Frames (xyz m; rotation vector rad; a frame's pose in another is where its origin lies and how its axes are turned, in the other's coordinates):
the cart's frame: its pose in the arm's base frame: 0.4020 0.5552 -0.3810 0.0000 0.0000 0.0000
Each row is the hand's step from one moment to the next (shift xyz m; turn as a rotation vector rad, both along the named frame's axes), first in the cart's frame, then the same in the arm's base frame.
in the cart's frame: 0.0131 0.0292 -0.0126 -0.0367 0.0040 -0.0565
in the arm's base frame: 0.0131 0.0292 -0.0126 -0.0367 0.0040 -0.0565
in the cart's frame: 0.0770 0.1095 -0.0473 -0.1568 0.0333 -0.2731
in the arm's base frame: 0.0770 0.1095 -0.0473 -0.1568 0.0333 -0.2731
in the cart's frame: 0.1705 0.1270 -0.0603 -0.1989 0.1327 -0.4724
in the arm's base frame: 0.1705 0.1270 -0.0603 -0.1989 0.1327 -0.4724
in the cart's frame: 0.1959 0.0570 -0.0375 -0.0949 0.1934 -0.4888
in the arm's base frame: 0.1959 0.0570 -0.0375 -0.0949 0.1934 -0.4888
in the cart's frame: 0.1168 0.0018 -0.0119 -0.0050 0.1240 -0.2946
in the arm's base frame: 0.1168 0.0018 -0.0119 -0.0050 0.1240 -0.2946
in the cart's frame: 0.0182 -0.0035 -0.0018 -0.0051 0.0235 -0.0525
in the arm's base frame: 0.0182 -0.0035 -0.0018 -0.0051 0.0235 -0.0525
